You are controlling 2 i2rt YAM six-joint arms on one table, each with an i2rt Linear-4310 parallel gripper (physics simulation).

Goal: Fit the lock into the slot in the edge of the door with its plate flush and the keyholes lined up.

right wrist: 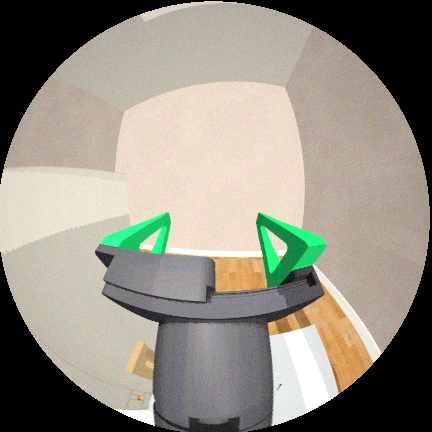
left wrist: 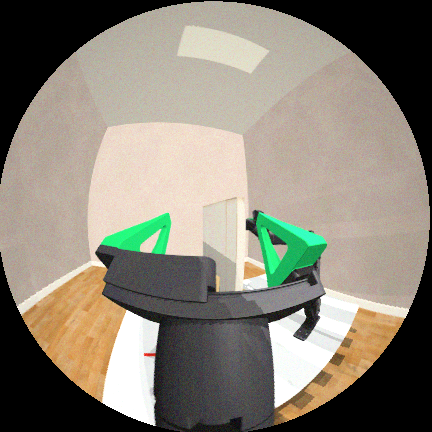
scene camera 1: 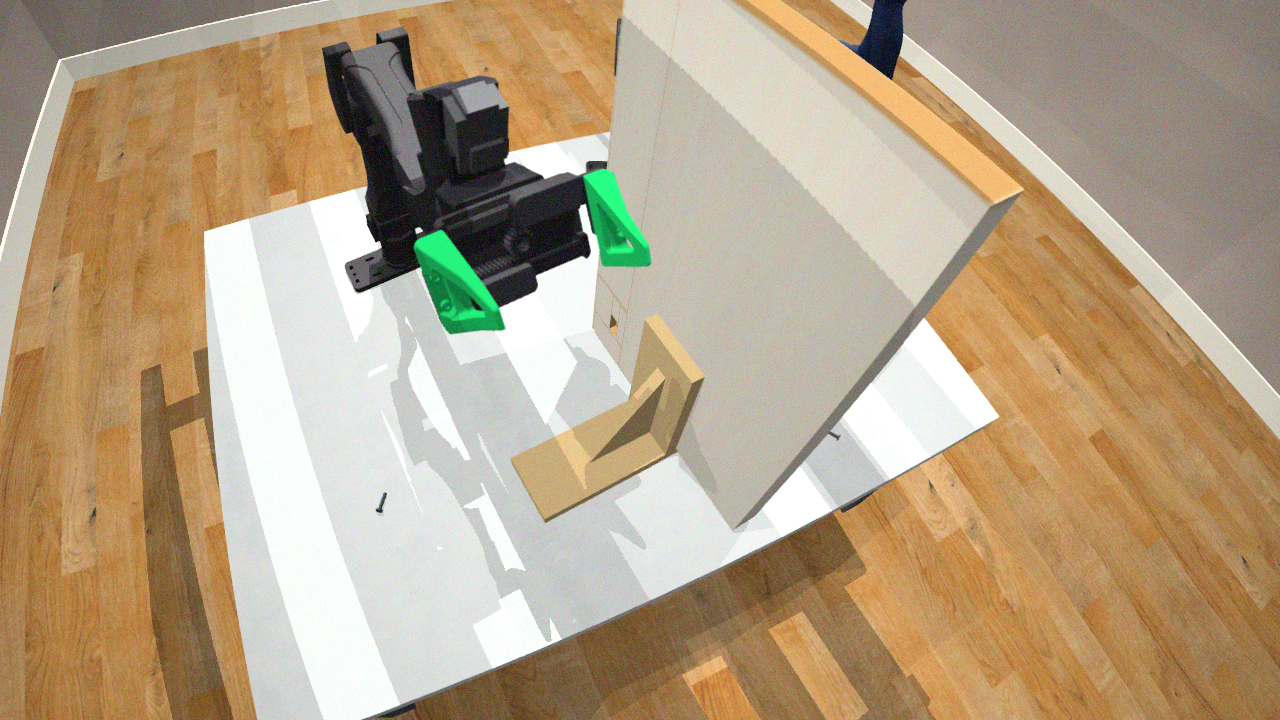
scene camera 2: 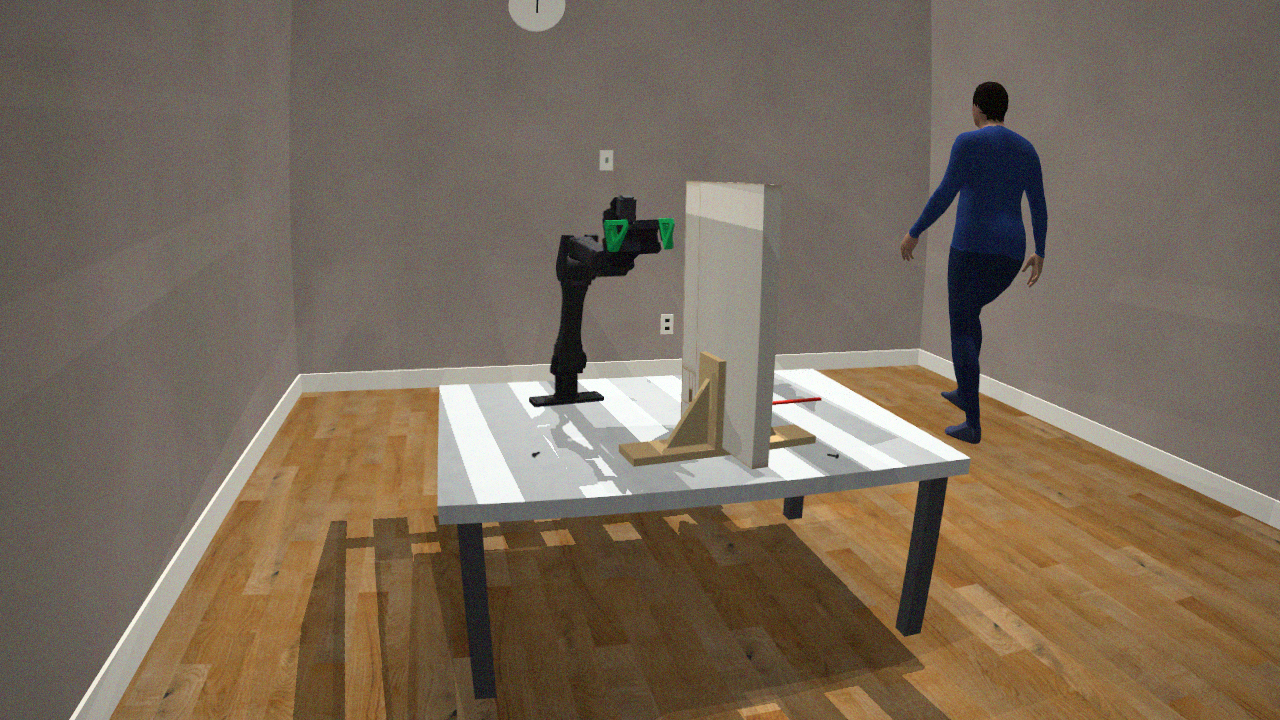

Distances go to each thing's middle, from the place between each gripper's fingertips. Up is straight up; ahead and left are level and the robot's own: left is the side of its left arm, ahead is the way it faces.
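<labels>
The door [scene camera 1: 804, 213] has my right hand 210 mm above it, 80 mm past it and 220 mm to the right of it. As for the tan wooden bracket [scene camera 1: 559, 474], I find it well below my right hand, a good way to the left of it and slightly behind it.
Measured from my left hand, the door is 21 cm below, 46 cm ahead and 25 cm to the right. The tan wooden bracket is a long way ahead of my left hand, and it is also well below it and far to the right of it.
</labels>
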